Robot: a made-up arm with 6 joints.
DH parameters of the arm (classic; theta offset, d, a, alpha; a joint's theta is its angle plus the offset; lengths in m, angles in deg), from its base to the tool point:
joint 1: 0 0.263 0 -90
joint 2: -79.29 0 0.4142 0
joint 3: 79.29 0 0.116 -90
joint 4: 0 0.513 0 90
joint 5: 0 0 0.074 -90
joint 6: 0 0.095 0 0
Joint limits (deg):
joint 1: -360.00..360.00
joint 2: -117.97..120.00
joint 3: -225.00..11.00
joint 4: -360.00..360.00
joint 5: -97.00..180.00
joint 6: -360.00..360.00
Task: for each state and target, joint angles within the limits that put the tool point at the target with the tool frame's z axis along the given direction. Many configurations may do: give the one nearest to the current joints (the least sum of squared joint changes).
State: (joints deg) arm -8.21 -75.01 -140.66 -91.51 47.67 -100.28
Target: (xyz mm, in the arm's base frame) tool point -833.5 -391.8 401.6 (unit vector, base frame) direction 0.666 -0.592 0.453
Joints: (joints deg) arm 20.07 -116.55 -122.34 -52.31 97.34 -100.28
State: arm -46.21 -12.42 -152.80 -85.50 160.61 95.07
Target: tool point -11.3 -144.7 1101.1 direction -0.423 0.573 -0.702
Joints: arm -63.09 -16.38 -122.32 -118.63 172.28 95.07
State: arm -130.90 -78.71 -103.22 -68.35 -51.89 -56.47
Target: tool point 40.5 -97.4 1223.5 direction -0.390 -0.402 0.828
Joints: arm -177.14 -28.89 -133.96 -111.07 -24.18 -56.47
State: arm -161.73 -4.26 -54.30 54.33 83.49 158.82
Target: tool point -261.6 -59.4 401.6 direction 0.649 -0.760 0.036
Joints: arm -189.89 -41.12 -17.08 59.52 132.32 158.82
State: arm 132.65 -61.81 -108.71 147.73 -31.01 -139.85
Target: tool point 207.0 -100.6 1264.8 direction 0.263 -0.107 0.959
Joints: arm 154.56 -36.87 -140.40 182.85 19.22 -139.85
